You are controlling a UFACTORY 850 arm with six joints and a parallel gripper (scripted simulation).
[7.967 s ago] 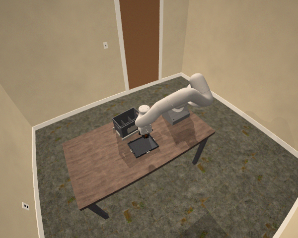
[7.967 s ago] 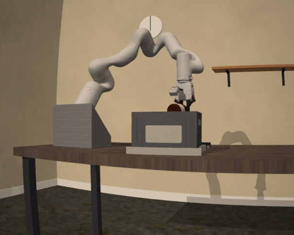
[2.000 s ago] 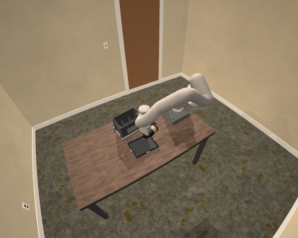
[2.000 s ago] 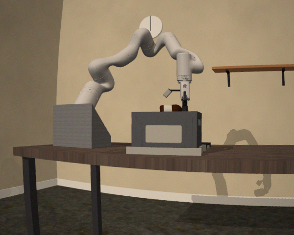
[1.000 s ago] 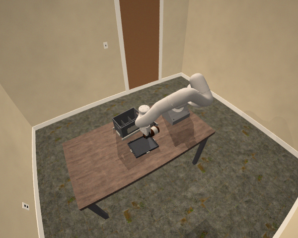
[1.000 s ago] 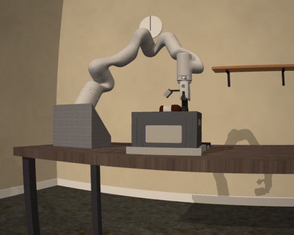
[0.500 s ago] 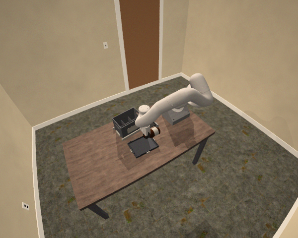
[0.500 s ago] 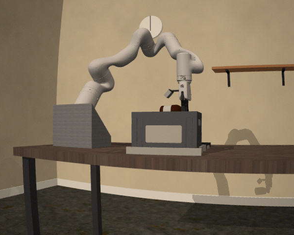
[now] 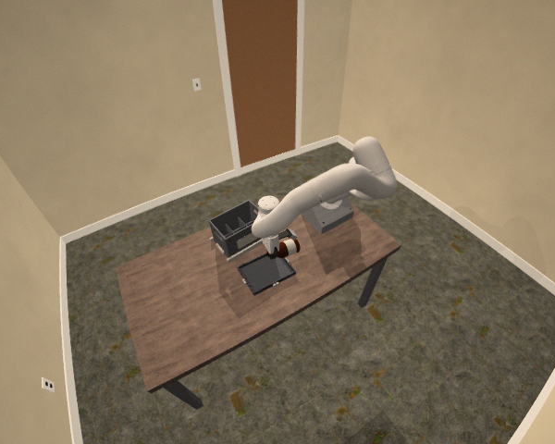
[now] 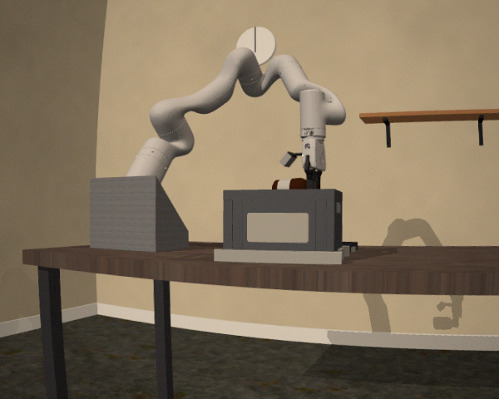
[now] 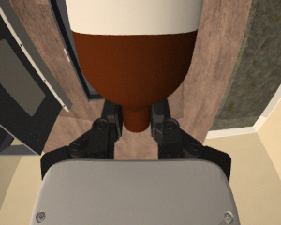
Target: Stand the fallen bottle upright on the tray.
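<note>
The brown bottle lies 6 cm behind my hand, 1 cm to the left of it and 1 cm below it. From my hand the other things lie so: grey crate 33 cm to the right, 12 cm below, 2 cm behind; then dark tray 19 cm below, 5 cm to the right, 1 cm ahead.
</note>
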